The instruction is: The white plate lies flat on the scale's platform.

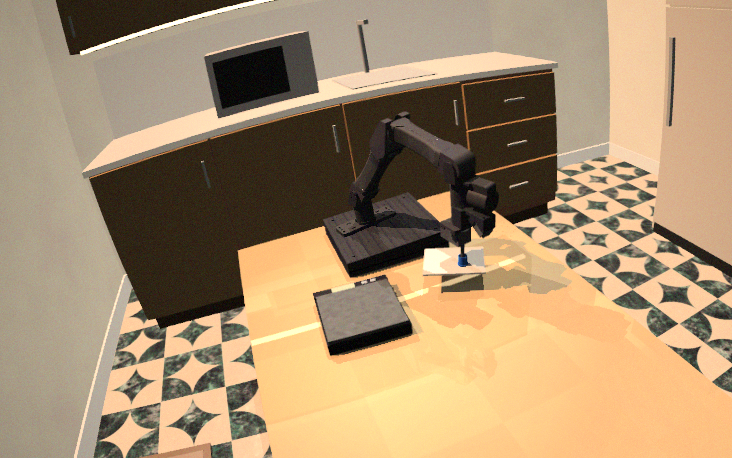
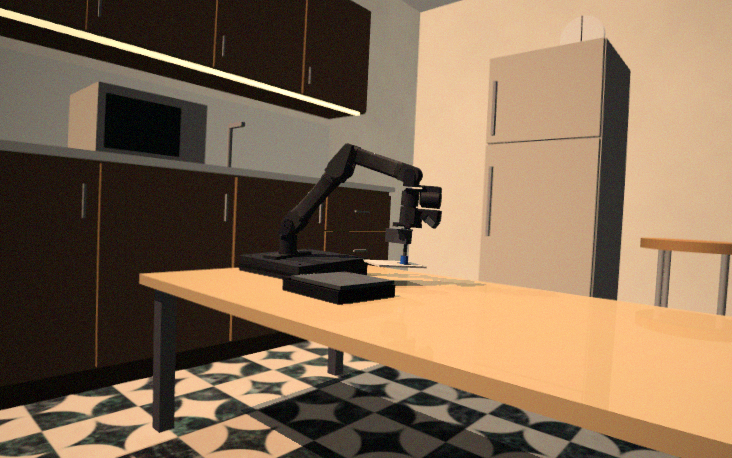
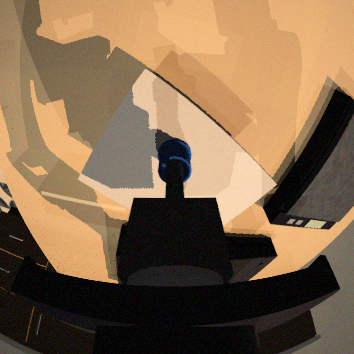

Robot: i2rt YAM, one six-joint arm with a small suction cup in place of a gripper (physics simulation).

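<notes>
The white plate is a flat square sheet. It hangs level a little above the wooden table, with its shadow on the table below it. My blue suction cup sits on the plate's top near its middle and holds it. The dark grey scale lies flat on the table to the left of the plate, apart from it, and its platform is bare.
The arm's black base slab sits on the table behind the scale. Dark kitchen cabinets with a microwave stand behind the table. A fridge stands at the far right.
</notes>
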